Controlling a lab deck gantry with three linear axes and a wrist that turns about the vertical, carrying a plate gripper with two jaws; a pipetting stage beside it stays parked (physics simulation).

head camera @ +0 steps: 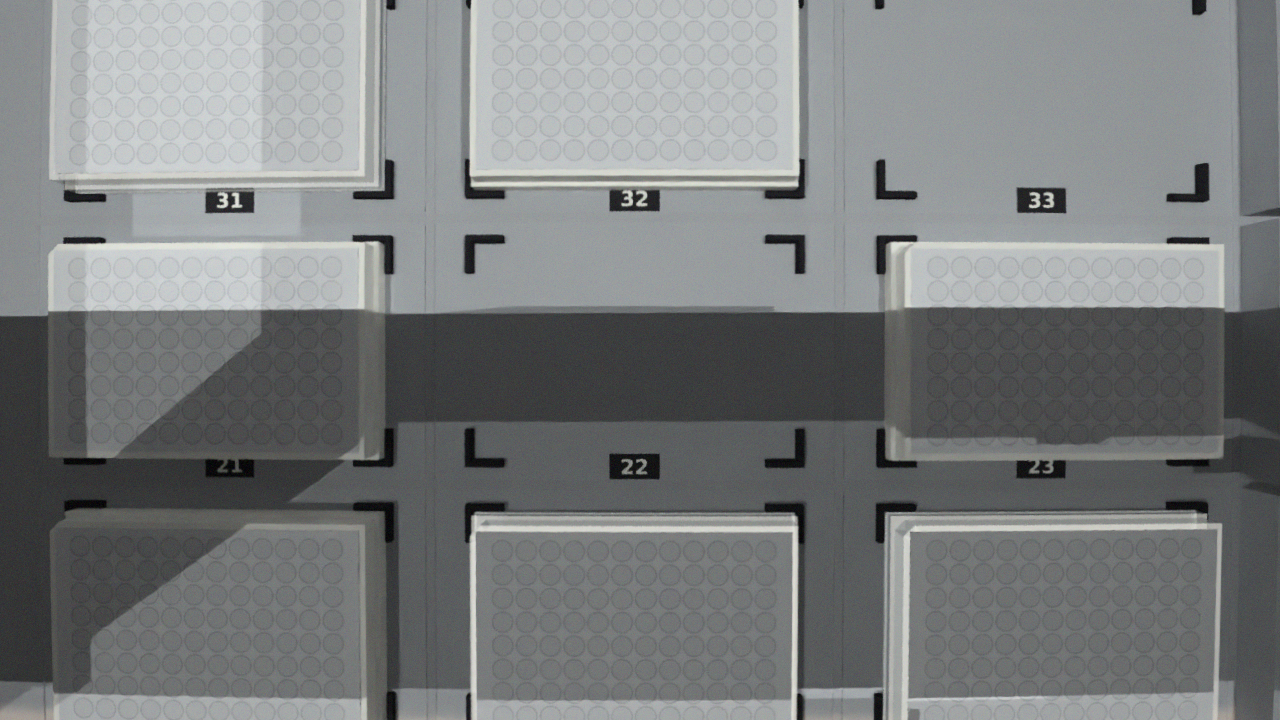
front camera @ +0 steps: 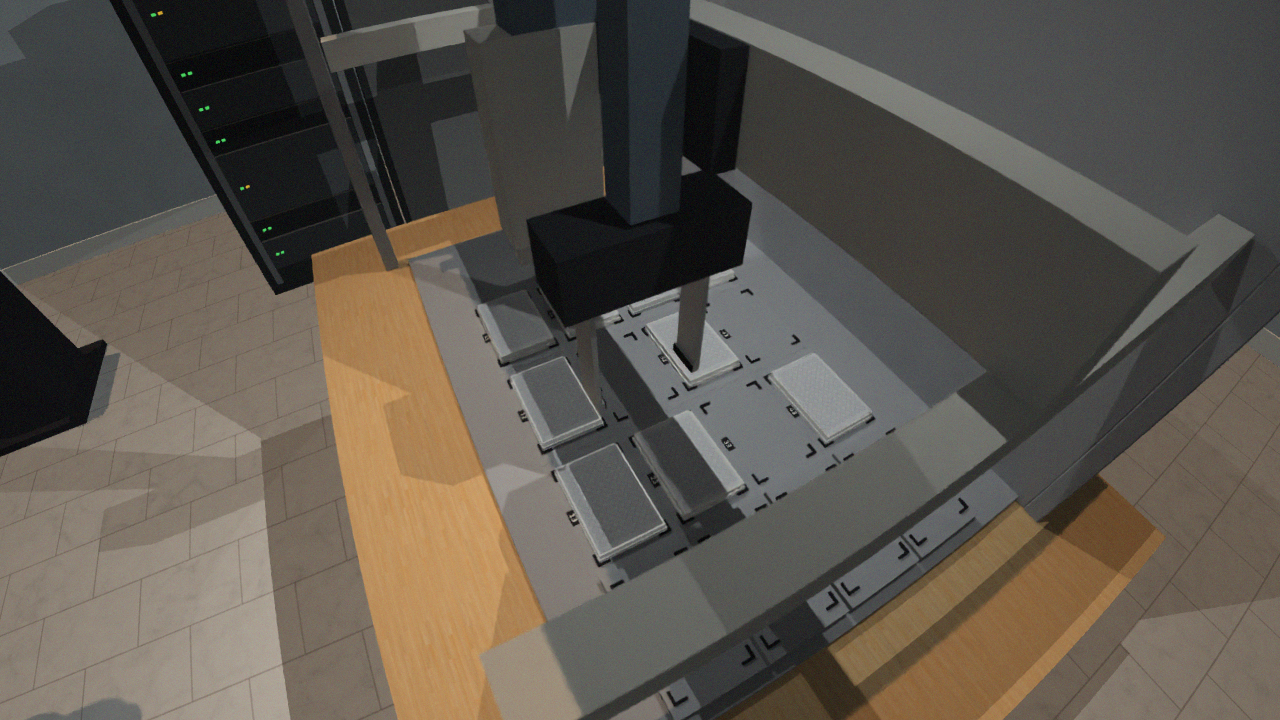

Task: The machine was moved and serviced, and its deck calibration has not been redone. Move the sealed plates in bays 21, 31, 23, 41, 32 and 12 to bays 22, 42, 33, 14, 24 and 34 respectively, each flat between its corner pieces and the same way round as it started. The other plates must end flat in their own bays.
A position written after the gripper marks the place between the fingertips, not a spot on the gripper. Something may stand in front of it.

In view: the gripper (front camera: 641, 378), a bay 33 (head camera: 1118, 109), a bay 44 (front camera: 937, 527), a bay 23 (front camera: 714, 512), a bay 22 (head camera: 571, 341) and a bay 34 (front camera: 872, 575).
The bay 33 shows as well in the front camera view (front camera: 768, 443).
